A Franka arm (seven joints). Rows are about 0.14 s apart.
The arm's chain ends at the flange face. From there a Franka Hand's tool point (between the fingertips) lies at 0.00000 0.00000 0.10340 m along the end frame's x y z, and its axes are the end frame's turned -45 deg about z.
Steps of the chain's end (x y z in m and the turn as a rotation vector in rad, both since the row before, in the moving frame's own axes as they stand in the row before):
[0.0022, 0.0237, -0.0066, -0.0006, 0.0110, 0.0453]
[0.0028, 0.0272, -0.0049, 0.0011, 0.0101, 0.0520]
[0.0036, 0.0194, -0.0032, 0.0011, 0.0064, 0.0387]
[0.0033, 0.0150, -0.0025, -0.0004, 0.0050, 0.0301]
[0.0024, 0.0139, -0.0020, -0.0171, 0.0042, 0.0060]
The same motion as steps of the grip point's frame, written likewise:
[-0.0145, 0.0192, -0.0066, -0.0082, 0.0074, 0.0453]
[-0.0165, 0.0219, -0.0049, -0.0064, 0.0079, 0.0520]
[-0.0106, 0.0167, -0.0032, -0.0037, 0.0053, 0.0387]
[-0.0079, 0.0133, -0.0025, -0.0038, 0.0033, 0.0301]
[-0.0091, 0.0131, -0.0020, -0.0151, -0.0091, 0.0060]

